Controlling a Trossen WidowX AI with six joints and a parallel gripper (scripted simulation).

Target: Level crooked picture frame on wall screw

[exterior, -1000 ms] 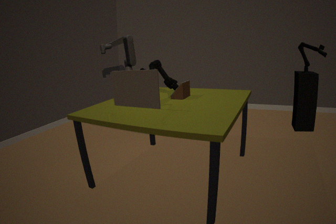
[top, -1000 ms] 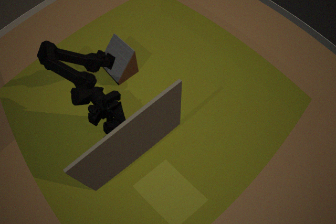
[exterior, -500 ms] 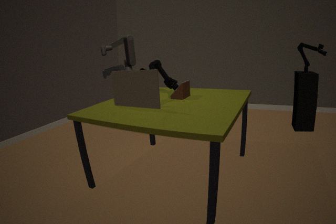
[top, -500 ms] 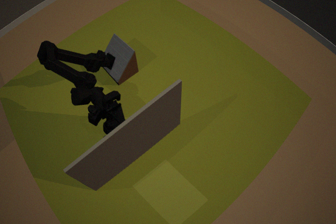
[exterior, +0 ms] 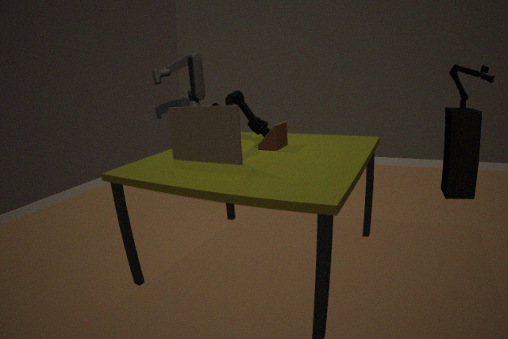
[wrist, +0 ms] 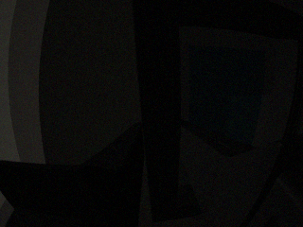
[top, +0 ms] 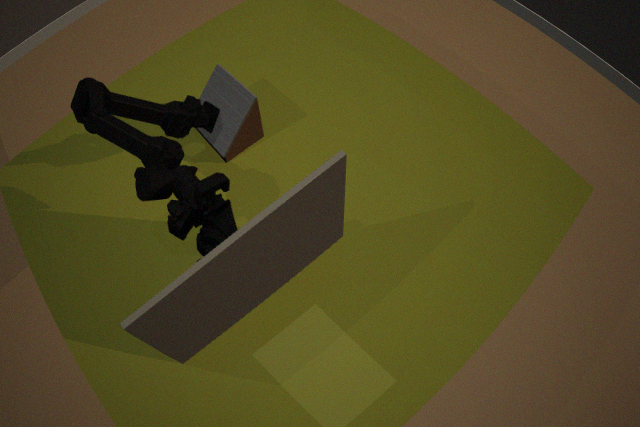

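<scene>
Now: gripper tip 50 mm above the dark picture frame, 10 mm to the left of it and 10 mm short of it. The rest, counted from my gripper tip: upright board 60 mm below, 20 mm ahead, 10 mm to the right.
</scene>
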